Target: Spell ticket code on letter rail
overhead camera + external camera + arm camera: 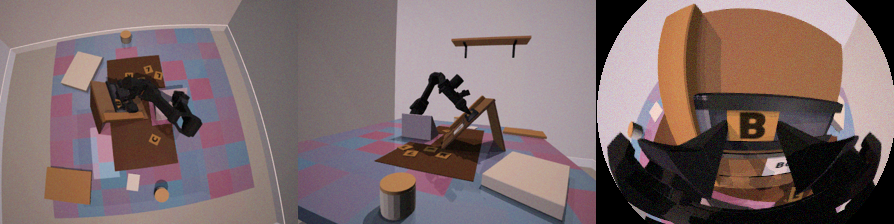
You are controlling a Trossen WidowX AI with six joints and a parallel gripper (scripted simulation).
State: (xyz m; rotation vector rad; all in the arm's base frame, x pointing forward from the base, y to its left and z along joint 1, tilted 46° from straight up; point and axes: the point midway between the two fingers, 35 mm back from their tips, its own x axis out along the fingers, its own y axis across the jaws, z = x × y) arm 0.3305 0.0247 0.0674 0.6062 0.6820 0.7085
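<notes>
My gripper tip is now right at the orange letter tile. From my gripper tip the other things lie so: white ticket (30 mm behind, 90 mm to the right, 70 mm below); brown mat (140 mm behind, 40 mm to the right, 170 mm below); cream slab (300 mm ahead, 300 mm to the right, 150 mm below).
</notes>
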